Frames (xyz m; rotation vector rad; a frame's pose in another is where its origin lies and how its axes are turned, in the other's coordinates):
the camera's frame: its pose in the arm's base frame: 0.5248 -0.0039 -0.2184 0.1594 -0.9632 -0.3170
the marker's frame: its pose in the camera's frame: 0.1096 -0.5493 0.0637 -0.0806 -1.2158 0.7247
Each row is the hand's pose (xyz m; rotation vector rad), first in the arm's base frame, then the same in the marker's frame.
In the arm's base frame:
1: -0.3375 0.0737 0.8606 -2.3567 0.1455 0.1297
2: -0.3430 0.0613 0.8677 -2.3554 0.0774 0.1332
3: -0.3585 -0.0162 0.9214 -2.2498 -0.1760 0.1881
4: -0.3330 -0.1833 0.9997 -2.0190 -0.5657 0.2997
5: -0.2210 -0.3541 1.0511 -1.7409 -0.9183 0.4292
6: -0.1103 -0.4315 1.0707 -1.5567 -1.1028 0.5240
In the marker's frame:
1: 1.4829 -0.0720 0.0166 -0.7637 1.1677 2.0467
2: 1.4850 -0.0872 0.0173 -0.7590 1.1264 2.0104
3: 1.4957 -0.1807 0.0006 -0.6540 1.0337 1.8273
4: 1.4623 -0.3523 -0.0636 -0.4550 0.8808 1.5257
5: 1.3649 -0.4944 -0.1848 -0.2425 0.7142 1.2331
6: 1.2886 -0.5419 -0.2875 -0.1031 0.6098 1.0704

